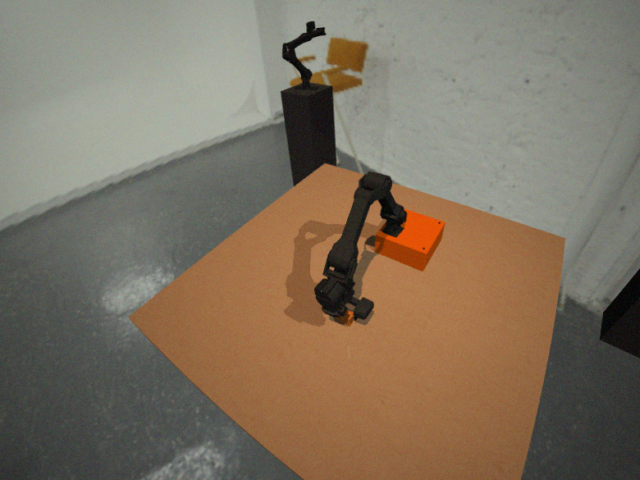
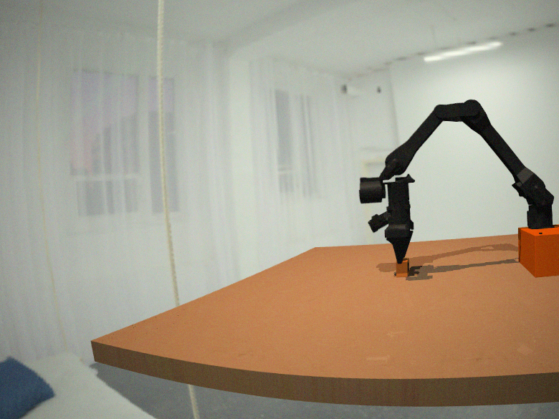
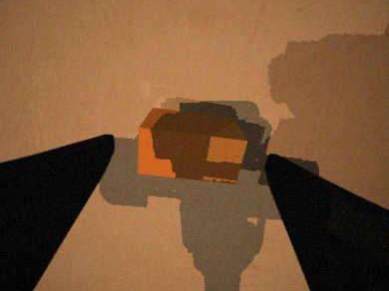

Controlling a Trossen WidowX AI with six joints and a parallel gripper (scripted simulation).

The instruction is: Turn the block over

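The orange block lies 10 mm behind my gripper tip and 20 mm below it.
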